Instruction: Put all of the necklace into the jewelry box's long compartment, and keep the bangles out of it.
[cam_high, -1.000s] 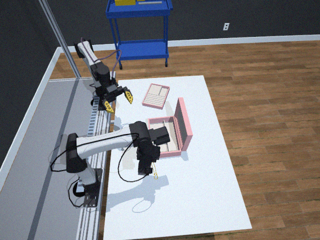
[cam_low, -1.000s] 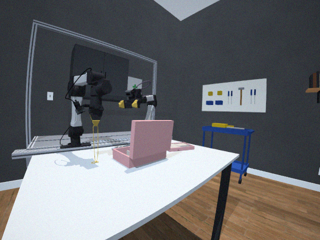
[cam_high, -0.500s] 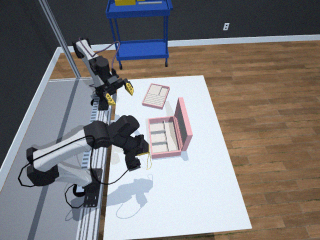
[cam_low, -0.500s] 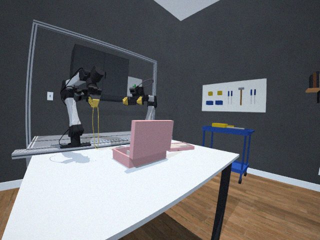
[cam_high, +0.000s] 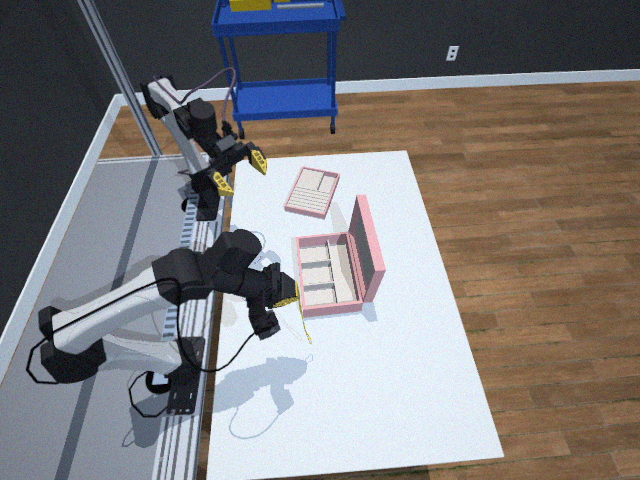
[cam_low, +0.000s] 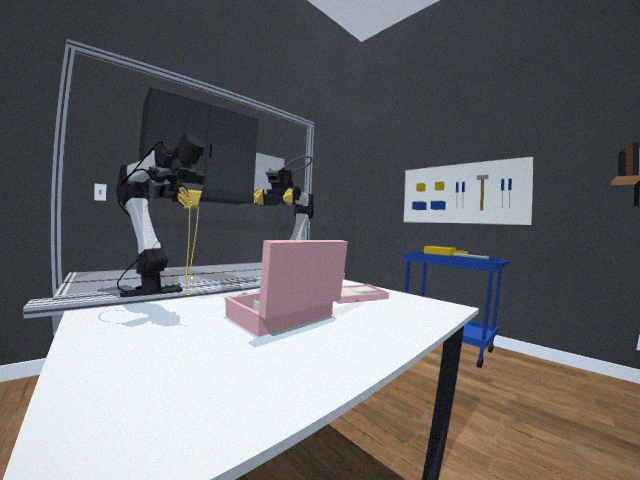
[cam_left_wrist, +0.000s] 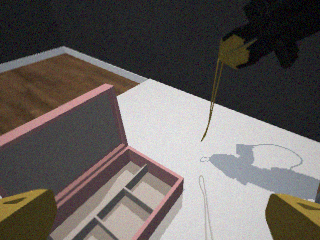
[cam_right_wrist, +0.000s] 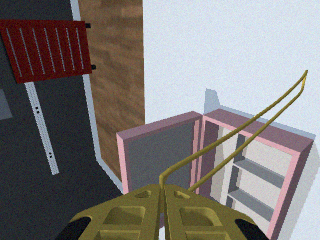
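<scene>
The pink jewelry box lies 220 mm to the left of my right hand, 200 mm below it and 110 mm ahead of it. The rest, counted from my right hand: thin pale ring: 300 mm below, 180 mm to the left, 150 mm behind.
</scene>
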